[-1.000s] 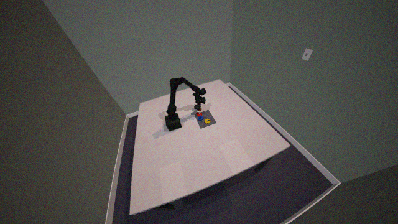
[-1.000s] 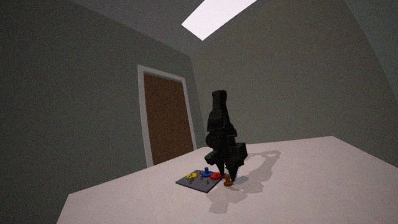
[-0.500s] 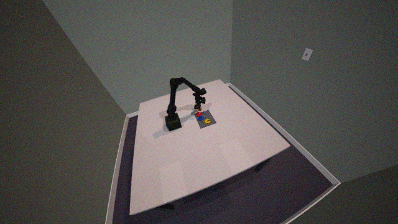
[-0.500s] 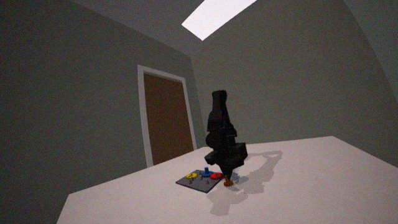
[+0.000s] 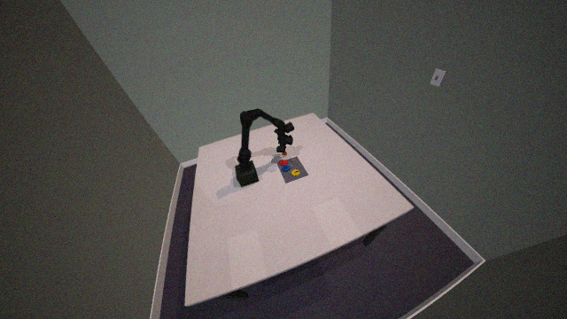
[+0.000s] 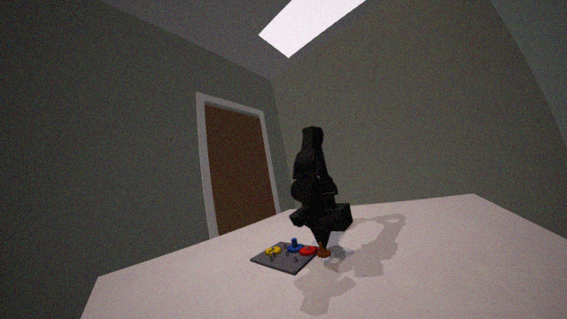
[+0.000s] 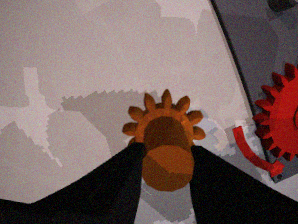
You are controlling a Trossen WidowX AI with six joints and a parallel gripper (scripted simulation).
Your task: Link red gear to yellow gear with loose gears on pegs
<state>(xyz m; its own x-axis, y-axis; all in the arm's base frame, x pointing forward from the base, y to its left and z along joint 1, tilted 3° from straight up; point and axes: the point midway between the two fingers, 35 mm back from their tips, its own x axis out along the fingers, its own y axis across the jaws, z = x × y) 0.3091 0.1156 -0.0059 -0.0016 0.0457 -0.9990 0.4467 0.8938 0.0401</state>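
Now: the blue gear 14 cm to the right of my gripper tip, 3 cm below it and 3 cm behind it. The rest, counted from my gripper tip: orange gear (1 cm below); red gear (8 cm to the right, 4 cm below, 3 cm behind).
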